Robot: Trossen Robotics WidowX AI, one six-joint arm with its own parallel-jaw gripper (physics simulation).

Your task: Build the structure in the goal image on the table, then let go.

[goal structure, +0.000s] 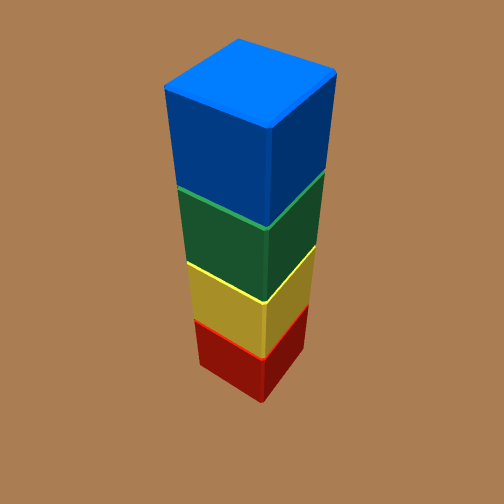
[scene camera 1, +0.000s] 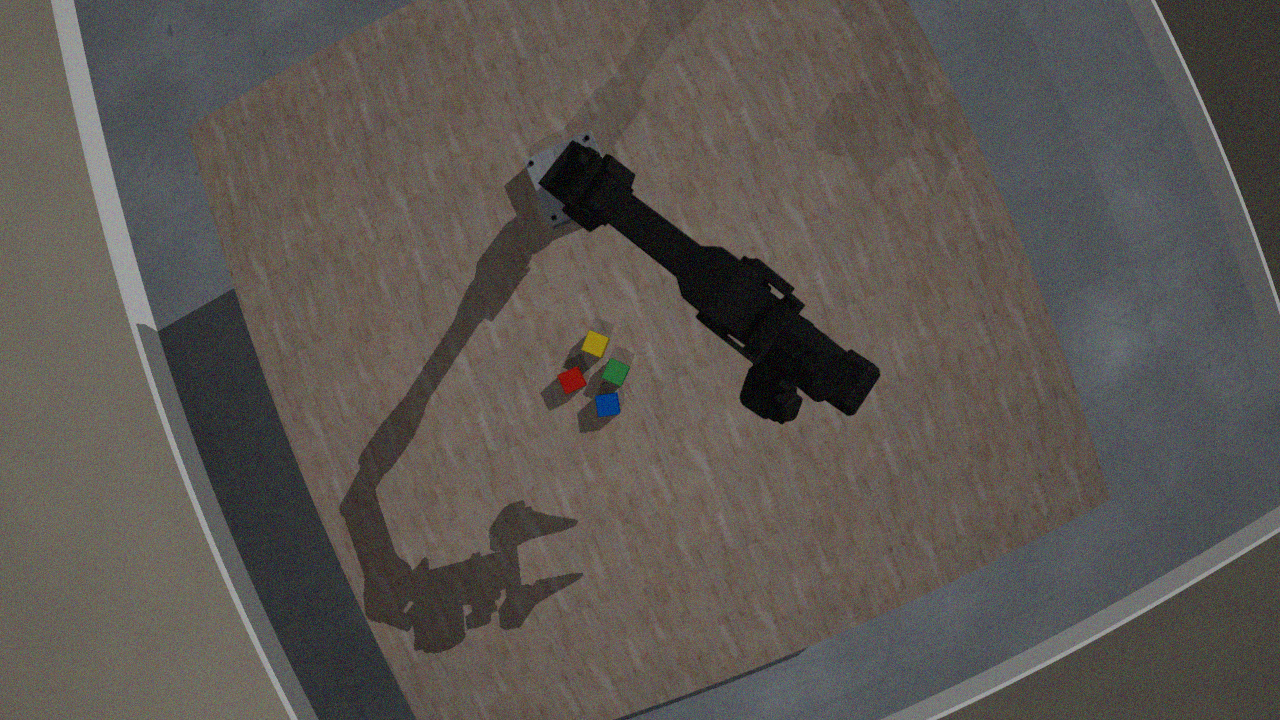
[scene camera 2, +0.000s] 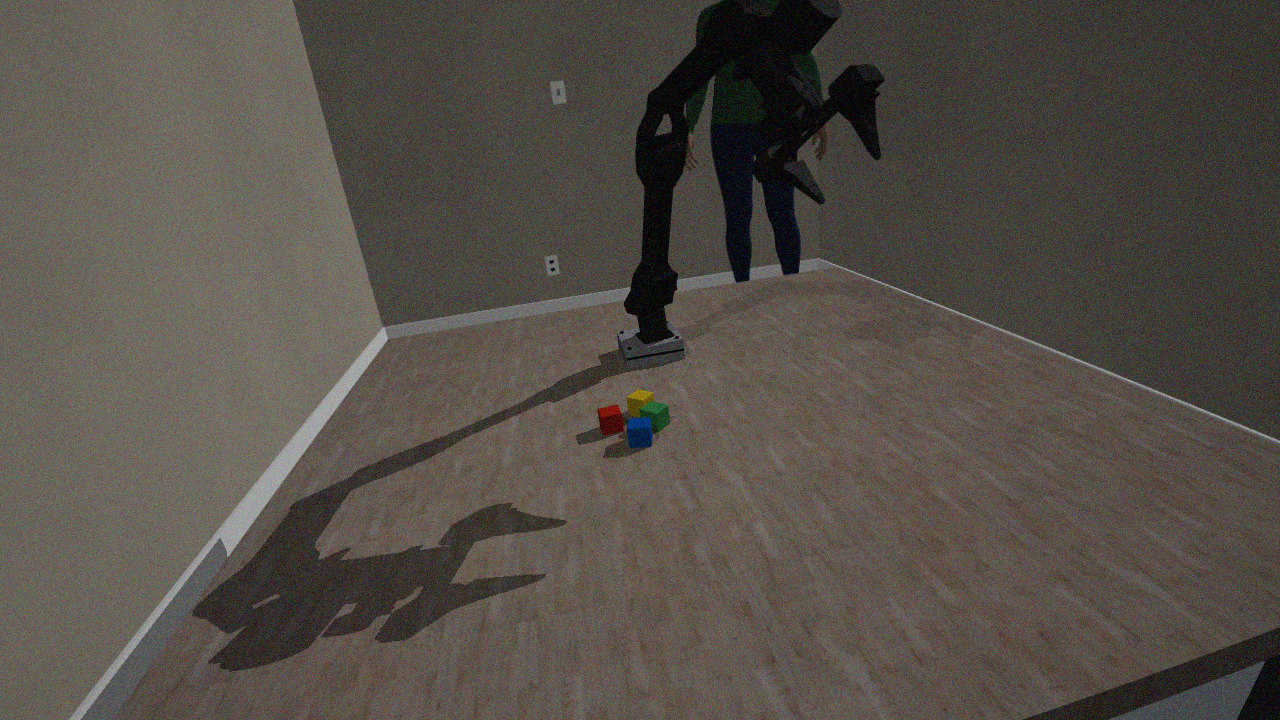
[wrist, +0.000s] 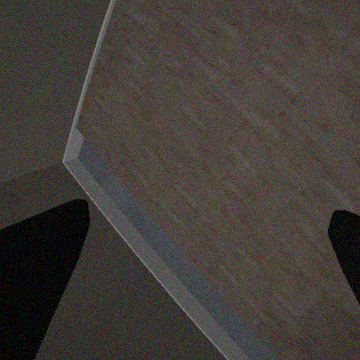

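Note:
A yellow cube (scene camera 1: 595, 343) (scene camera 2: 640, 402), a red cube (scene camera 1: 571, 380) (scene camera 2: 610, 420), a green cube (scene camera 1: 615, 371) (scene camera 2: 656, 415) and a blue cube (scene camera 1: 607, 404) (scene camera 2: 640, 432) sit close together on the wooden table (scene camera 1: 805, 537) (scene camera 2: 850, 537). In scene camera 1 the red cube is at the left, the yellow at the top, the green at the right and the blue at the bottom. They stand apart there, each on the table. My gripper (scene camera 2: 850, 180) (wrist: 211, 216) is open and empty, high above the table and well away from the cubes. The cubes do not show in the wrist view.
The arm's grey base plate (scene camera 1: 543, 183) (scene camera 2: 651, 349) is fixed to the table behind the cubes. The arm's shadow falls across the table. A person in a green top (scene camera 2: 738, 96) stands beyond the table. Room walls (scene camera 2: 447, 161) with white skirting surround it.

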